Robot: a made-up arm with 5 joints. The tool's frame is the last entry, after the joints.
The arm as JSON. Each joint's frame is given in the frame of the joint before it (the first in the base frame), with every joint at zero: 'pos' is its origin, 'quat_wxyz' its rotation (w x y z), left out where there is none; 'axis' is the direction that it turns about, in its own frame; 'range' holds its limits. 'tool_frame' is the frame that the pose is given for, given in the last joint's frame.
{
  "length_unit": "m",
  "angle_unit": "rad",
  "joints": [
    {
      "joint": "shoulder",
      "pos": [
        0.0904,
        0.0,
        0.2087
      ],
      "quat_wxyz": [
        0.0,
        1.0,
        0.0,
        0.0
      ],
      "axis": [
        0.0,
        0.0,
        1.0
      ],
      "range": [
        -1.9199,
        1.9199
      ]
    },
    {
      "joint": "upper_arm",
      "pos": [
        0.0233,
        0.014,
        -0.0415
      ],
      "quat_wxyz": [
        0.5,
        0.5,
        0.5,
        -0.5
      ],
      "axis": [
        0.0,
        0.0,
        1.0
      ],
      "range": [
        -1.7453,
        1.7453
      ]
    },
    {
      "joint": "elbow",
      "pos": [
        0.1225,
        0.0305,
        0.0
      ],
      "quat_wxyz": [
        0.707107,
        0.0,
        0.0,
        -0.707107
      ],
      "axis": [
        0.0,
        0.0,
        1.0
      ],
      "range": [
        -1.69,
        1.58
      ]
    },
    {
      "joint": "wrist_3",
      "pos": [
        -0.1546,
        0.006,
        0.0
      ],
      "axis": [
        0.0,
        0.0,
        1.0
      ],
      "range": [
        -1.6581,
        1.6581
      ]
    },
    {
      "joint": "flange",
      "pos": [
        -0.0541,
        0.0,
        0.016
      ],
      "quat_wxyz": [
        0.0,
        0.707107,
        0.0,
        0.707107
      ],
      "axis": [
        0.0,
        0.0,
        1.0
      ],
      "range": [
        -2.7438,
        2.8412
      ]
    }
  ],
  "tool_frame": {
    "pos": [
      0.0,
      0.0,
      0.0
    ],
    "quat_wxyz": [
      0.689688,
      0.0,
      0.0,
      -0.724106
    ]
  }
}
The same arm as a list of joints. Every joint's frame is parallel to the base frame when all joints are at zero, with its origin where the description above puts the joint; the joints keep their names.
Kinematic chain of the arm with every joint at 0, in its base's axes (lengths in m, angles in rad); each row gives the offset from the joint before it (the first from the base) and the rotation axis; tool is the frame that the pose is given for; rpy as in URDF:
shoulder: xyz 0.0904 0 0.2087 axis -z
upper_arm: xyz 0.0233 -0.014 0.0415 axis +y
elbow: xyz 0.0305 0 0.1225 axis +y
wrist_3: xyz 0.1546 0 0.006 axis +y
flange: xyz 0.0541 0.016 0 axis -x
tool: xyz 0 0 0 rpy 1.5708 -1.5221 -1.5708
Joint limits (rad, base to tool): -1.9199..1.9199 -1.7453..1.7453 -1.69..1.58 -1.6581..1.6581 -2.7438..2.8412

